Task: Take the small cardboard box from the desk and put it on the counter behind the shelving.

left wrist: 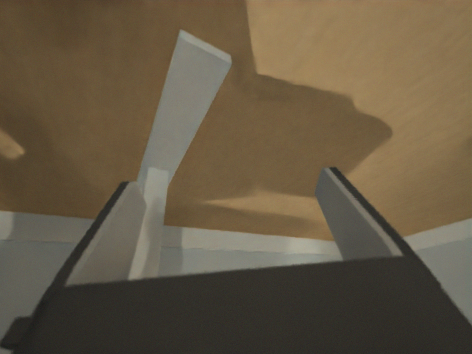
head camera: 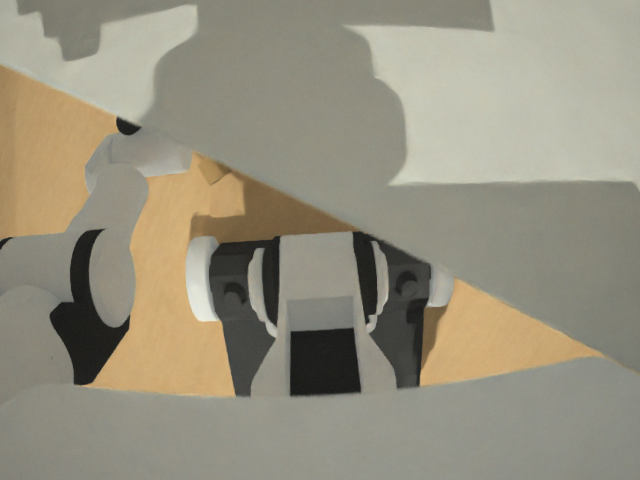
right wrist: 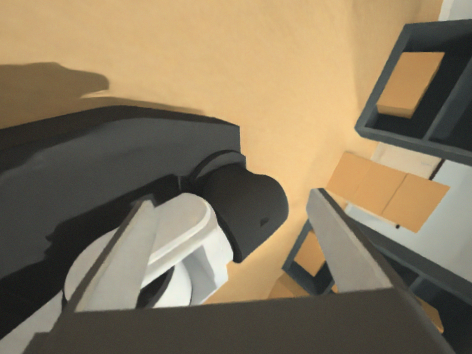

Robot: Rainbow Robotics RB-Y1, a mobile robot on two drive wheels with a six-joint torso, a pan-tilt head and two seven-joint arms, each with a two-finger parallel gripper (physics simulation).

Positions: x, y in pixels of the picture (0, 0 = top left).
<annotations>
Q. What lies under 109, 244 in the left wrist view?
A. My left gripper.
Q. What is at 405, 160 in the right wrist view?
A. A counter.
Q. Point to a white desk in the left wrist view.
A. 197, 70
</annotations>
